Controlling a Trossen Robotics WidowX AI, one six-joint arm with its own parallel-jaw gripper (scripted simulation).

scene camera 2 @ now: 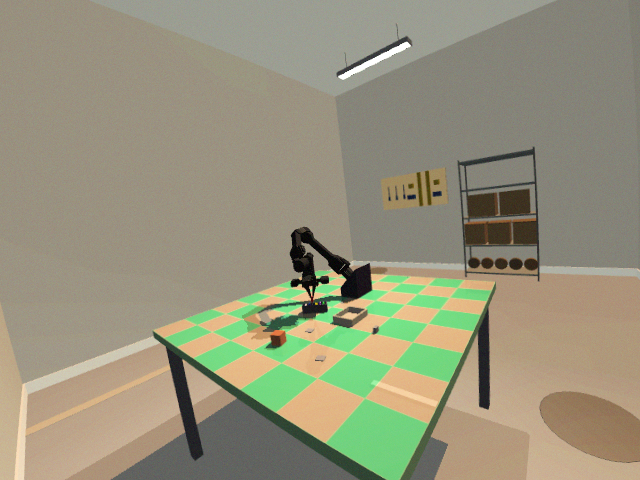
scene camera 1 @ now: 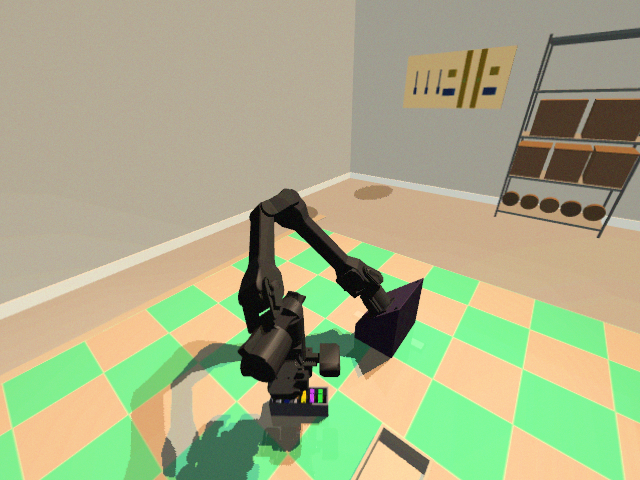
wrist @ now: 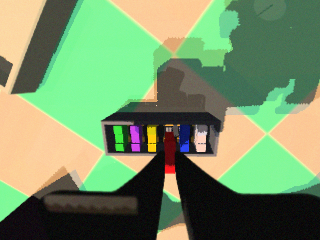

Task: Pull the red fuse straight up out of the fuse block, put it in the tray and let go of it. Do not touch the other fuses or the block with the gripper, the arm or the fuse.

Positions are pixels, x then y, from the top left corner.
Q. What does my gripper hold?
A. A red fuse.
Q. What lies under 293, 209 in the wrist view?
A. My gripper.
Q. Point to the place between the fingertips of my gripper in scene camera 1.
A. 294, 385
